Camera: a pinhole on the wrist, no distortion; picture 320 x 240 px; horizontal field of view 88.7 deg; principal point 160.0 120.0 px. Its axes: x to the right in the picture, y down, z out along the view. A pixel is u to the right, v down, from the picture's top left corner.
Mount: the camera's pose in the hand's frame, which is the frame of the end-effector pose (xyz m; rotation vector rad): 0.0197 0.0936 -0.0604 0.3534 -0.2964 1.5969
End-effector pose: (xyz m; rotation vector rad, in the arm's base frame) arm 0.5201 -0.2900 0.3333 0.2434 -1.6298 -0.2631
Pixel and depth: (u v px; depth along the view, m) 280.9 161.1 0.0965
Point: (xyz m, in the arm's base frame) 0.4634 -0.1747 0.3637
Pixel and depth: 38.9 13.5 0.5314
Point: 0.2301 -0.8462 0.5546
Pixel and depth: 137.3 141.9 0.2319
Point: 0.3805 -0.3154 0.3146
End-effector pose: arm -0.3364 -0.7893 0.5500 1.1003 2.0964 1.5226
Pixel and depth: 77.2 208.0 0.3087
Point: -0.2198 -0.7983 0.3011
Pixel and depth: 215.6 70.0 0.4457
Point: -0.1584 -0.3886 0.4829
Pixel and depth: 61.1 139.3 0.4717
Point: -0.3073 -0.6682 0.1257
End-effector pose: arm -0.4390 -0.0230 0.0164 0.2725 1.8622 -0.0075
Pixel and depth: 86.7 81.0 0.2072
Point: -0.3899 -0.0901 -0.0985
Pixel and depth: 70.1 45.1 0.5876
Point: -0.2891 -0.4211 -0.4536
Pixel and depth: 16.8 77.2 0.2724
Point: -0.4278 -0.2382 -0.1488
